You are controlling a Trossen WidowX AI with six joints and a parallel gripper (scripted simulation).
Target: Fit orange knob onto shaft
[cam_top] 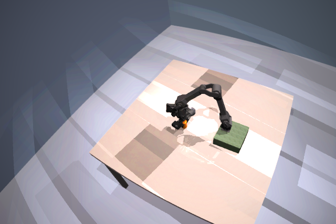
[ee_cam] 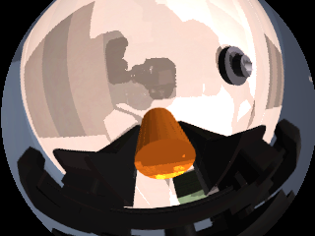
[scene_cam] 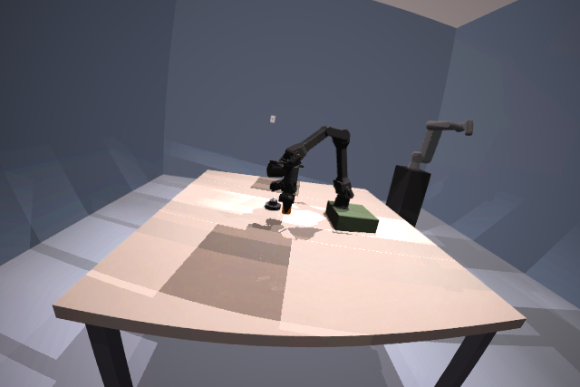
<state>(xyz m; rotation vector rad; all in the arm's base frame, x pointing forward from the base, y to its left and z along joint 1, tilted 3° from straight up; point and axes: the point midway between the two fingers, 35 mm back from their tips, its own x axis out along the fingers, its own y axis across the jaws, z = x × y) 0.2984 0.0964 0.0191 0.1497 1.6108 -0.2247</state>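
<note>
My gripper tip is now 4 cm short of the round pedestal, 19 cm to the left of it and 4 cm above it. Also, from my gripper tip: orange knob: 3 cm above.
</note>
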